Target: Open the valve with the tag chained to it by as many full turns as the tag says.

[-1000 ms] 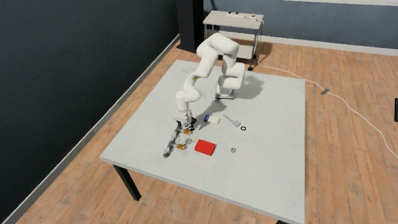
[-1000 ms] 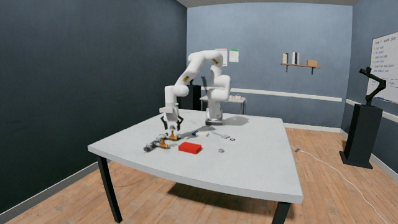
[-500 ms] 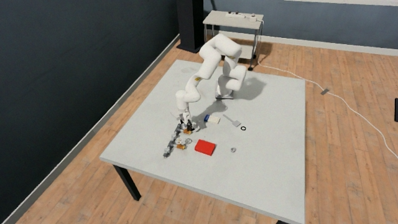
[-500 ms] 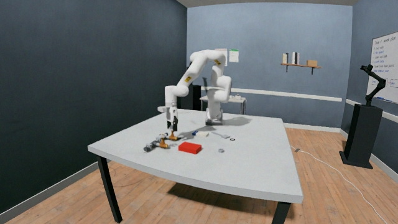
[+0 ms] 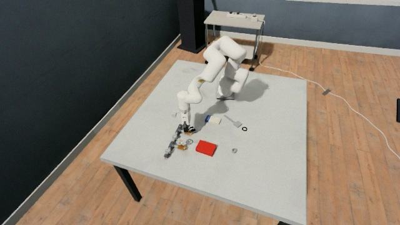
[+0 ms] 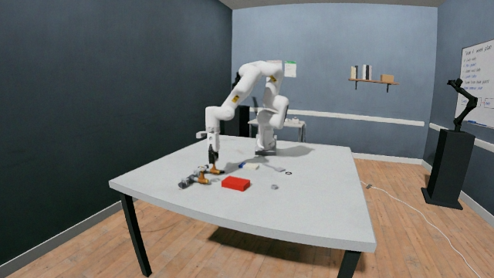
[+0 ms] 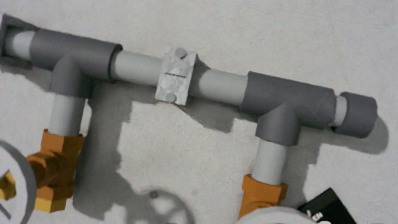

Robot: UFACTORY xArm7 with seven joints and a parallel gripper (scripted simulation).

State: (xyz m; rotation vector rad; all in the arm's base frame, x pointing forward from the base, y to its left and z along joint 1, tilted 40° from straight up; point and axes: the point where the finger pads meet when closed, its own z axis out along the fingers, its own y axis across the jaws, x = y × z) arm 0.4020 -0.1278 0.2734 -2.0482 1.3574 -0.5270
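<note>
Right now the black tag is 40 mm behind my hand, 10 mm to the right of it and 90 mm below it. Round my hand: red block: 40 mm ahead, 180 mm to the left, 70 mm below; grey nut: 40 mm behind, 350 mm to the left, 80 mm below; blue box: 210 mm behind, 90 mm to the left, 80 mm below.
</note>
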